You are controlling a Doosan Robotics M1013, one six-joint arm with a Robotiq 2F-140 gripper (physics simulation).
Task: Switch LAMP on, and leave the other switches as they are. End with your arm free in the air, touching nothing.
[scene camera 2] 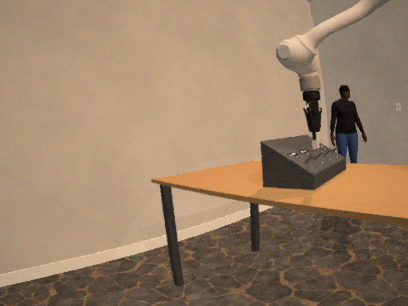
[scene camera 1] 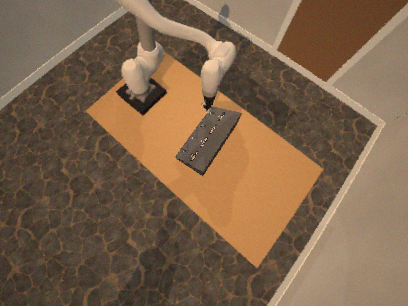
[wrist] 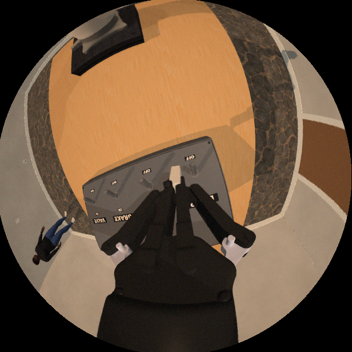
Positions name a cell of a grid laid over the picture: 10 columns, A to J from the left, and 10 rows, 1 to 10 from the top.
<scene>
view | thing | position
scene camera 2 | my gripper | H5
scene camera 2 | grey switch panel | G6
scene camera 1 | grey switch panel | E5
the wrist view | my gripper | F5
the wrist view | grey switch panel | D7
</scene>
